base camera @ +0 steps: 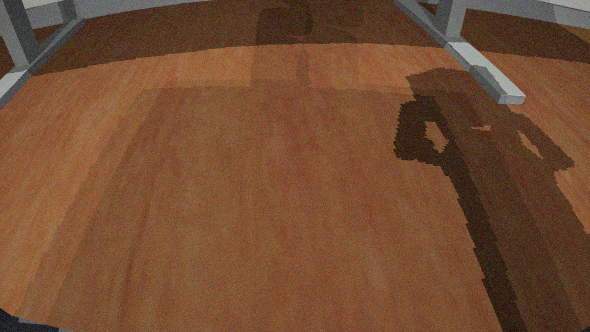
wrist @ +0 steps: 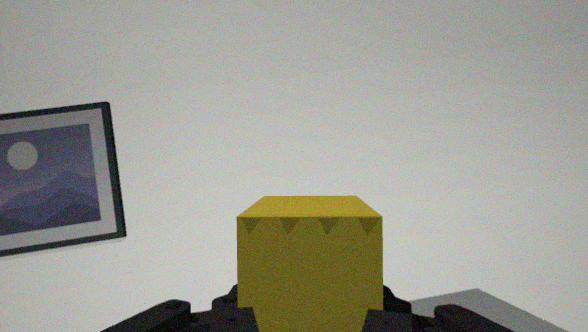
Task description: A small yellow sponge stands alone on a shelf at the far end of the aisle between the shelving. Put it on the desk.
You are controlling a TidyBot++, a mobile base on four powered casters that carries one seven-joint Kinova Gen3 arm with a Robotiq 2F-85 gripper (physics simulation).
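Frame: origin at the arm's base, x ahead, y left, z up, level; centimetres.
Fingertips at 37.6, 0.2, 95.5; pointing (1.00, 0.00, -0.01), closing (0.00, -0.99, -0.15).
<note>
A point is followed by its place in that frame, as x, y, z.
The yellow sponge (wrist: 310,260) @[31.7, -0.3, 98.4] is at the bottom centre of the wrist view, between the black fingers. My gripper (wrist: 310,294) @[37.6, 0.2, 95.5] is shut on it, with one finger at each side. The sponge's far end sticks out beyond the fingertips against a pale wall. The desk (base camera: 450,20) @[99.0, -41.4, -32.0] shows in the base view by its grey legs and light feet, one at the upper left and one at the upper right. Its top is not visible in the base view. The gripper and the sponge do not show in the base view.
A framed mountain picture (wrist: 50,175) @[125.8, 81.4, 114.2] hangs on the wall (wrist: 300,100) @[139.0, -0.8, 128.4] at the left. A grey flat shape (wrist: 475,310) shows at the lower right; I cannot tell what it is. Wood floor (base camera: 280,200) @[39.4, 1.7, -39.6] lies before the desk feet, with a dark arm-like shadow (base camera: 480,200) @[40.0, -27.8, -39.6] at the right.
</note>
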